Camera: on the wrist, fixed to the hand. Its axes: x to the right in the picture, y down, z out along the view.
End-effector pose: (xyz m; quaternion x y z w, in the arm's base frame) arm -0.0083 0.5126 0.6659 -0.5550 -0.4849 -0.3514 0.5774
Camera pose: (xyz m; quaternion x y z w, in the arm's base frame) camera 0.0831 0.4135 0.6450 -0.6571 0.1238 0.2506 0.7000
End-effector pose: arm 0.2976 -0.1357 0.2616 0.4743 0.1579 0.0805 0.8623
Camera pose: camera 0.2531 -0.0073 0.2741 0.4891 -0.2287 0.7265 0.4249
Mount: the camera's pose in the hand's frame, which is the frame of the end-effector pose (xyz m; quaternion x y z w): -0.0071 0.0790 -0.1110 0.0871 0.0409 0.7780 0.6208
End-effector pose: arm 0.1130 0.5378 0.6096 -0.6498 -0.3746 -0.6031 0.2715
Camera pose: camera 0.1130 0.4022 0.6243 -0.6465 0.2316 -0.1571 0.7097
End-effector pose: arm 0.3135 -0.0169 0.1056 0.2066 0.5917 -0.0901 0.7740
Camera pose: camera 0.2443 0.1007 0.1054 0.6597 0.2304 0.5032 0.5084
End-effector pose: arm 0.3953 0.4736 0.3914 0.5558 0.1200 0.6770 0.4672
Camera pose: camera 0.2595 0.4655 0.4015 -0.4514 0.2799 -0.7961 0.2900
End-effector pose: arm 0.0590 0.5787 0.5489 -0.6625 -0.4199 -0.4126 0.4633
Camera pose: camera 0.1135 0.4536 0.5467 -0.6807 0.2378 0.1138 0.6835
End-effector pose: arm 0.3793 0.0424 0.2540 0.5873 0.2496 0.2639 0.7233
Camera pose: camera 0.2926 0.1308 0.3113 0.6110 -0.2494 0.7289 0.1824
